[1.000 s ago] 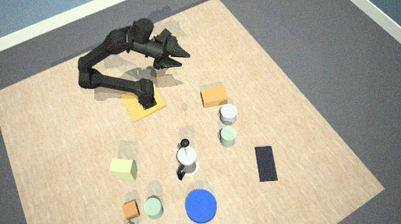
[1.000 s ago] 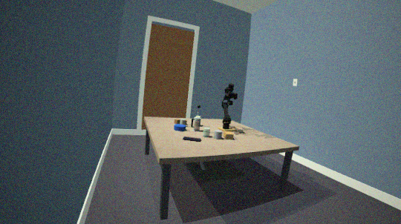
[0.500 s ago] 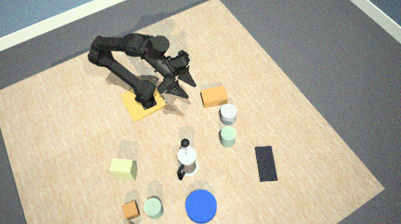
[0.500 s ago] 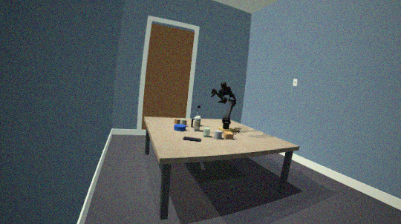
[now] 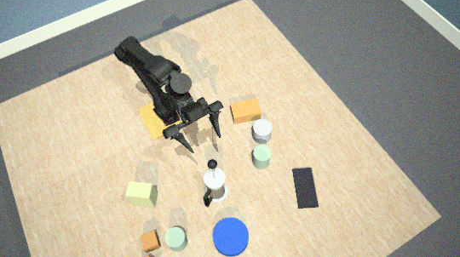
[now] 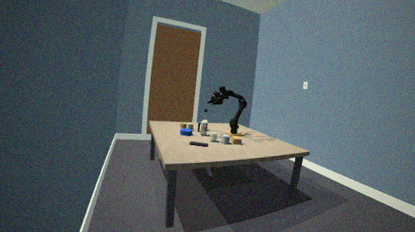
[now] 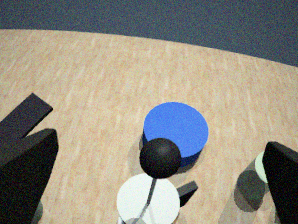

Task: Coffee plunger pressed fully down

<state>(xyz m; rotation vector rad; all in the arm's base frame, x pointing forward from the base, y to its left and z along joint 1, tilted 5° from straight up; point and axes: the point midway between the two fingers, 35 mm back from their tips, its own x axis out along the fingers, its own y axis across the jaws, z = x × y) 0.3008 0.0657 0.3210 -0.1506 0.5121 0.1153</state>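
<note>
My gripper tip is now 40 mm short of the coffee press, 10 mm to the left of it and 200 mm above it. From my gripper tip the other things lie so: blue disc (200 mm ahead, 30 mm to the right, 300 mm below); orange block (220 mm behind, 240 mm to the left, 300 mm below); yellow-green block (50 mm behind, 250 mm to the right, 270 mm below).
</note>
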